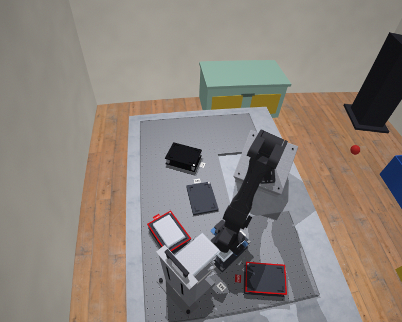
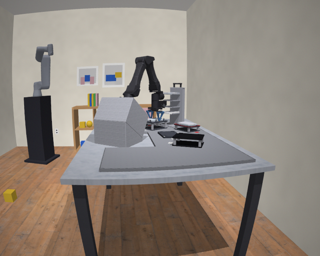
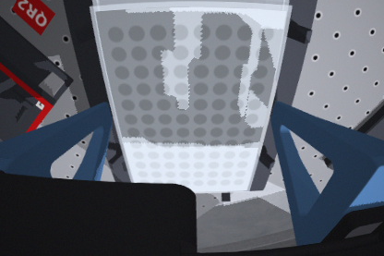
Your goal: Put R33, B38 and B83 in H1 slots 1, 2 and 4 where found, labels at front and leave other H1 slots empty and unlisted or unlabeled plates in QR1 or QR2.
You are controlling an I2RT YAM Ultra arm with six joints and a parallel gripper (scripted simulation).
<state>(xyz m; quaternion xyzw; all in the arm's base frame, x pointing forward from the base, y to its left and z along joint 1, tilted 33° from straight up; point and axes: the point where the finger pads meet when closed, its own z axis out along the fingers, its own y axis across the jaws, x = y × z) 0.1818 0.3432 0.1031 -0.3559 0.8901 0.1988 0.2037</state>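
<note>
Right now my hand is 1 cm above the regrip nest RG. The rest, counted from my hand: H1 deck label: 16 cm to the left, 7 cm below, 1 cm ahead; RG label: 8 cm to the right, 7 cm below, 7 cm behind; white 96-well plate: 13 cm to the left, 12 cm ahead, 4 cm above.
</note>
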